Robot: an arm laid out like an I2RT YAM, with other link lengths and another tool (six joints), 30 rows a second.
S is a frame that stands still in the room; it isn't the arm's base.
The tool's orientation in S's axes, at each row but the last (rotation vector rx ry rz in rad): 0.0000, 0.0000, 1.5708; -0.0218, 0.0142, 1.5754; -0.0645, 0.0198, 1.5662; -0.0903, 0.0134, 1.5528; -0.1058, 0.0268, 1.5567; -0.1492, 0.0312, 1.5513; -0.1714, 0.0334, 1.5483; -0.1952, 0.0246, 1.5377; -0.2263, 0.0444, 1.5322; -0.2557, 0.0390, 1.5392; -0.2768, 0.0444, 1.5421; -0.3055, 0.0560, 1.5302; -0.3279, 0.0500, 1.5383
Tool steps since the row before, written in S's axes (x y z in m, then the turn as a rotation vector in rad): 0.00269, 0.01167, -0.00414, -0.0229, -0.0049, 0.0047; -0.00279, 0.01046, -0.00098, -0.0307, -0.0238, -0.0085; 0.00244, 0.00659, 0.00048, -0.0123, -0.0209, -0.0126; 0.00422, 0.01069, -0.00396, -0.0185, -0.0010, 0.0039; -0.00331, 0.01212, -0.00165, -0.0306, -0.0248, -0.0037; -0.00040, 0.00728, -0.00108, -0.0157, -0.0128, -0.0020; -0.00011, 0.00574, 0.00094, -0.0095, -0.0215, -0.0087; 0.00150, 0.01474, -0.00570, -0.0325, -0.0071, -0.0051; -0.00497, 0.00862, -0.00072, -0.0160, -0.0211, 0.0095; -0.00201, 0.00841, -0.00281, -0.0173, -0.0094, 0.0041; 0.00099, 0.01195, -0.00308, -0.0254, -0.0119, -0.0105; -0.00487, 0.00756, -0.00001, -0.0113, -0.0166, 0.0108; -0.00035, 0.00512, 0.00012, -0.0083, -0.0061, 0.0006
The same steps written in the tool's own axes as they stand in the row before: 0.01167, -0.00269, -0.00414, -0.0049, 0.0229, 0.0047; 0.01049, 0.00275, -0.00073, -0.0235, 0.0309, -0.0089; 0.00657, -0.00243, 0.00076, -0.0203, 0.0126, -0.0134; 0.01100, -0.00385, -0.00344, -0.0016, 0.0183, 0.0047; 0.01217, 0.00352, -0.00045, -0.0249, 0.0305, -0.0043; 0.00735, 0.00057, -0.00020, -0.0128, 0.0156, -0.0023; 0.00557, 0.00010, 0.00169, -0.0204, 0.0100, -0.0106; 0.01543, -0.00055, -0.00369, -0.0075, 0.0327, -0.0026; 0.00840, 0.00521, 0.00135, -0.0231, 0.0143, 0.0074; 0.00871, 0.00247, -0.00088, -0.0106, 0.0165, 0.0046; 0.01235, -0.00047, -0.00068, -0.0104, 0.0266, -0.0089; 0.00713, 0.00489, 0.00248, -0.0191, 0.0092, 0.0083; 0.00493, 0.00031, 0.00140, -0.0064, 0.0081, 0.0005
